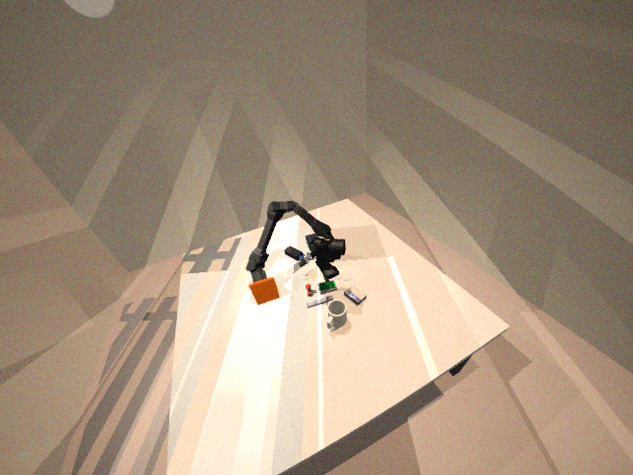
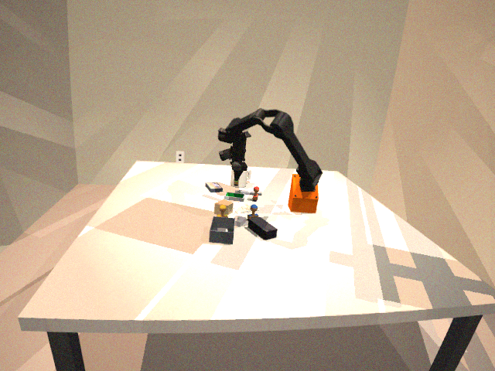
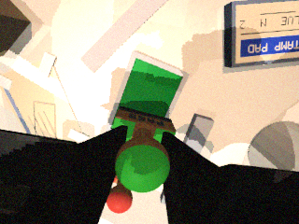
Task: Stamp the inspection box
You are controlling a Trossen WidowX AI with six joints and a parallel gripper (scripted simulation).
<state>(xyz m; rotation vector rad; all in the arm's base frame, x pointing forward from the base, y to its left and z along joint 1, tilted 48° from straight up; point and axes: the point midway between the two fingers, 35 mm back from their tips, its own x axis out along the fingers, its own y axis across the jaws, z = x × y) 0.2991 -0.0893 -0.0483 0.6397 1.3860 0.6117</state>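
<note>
Right now my gripper tip is 120 mm to the right of the pale card, 90 mm above it and 30 mm past it. The rest, counted from my gripper tip: red-knobbed stamp 100 mm behind, 70 mm below, 10 mm to the left; then green-knobbed stamp right at my gripper tip; then green ink pad 90 mm below.
</note>
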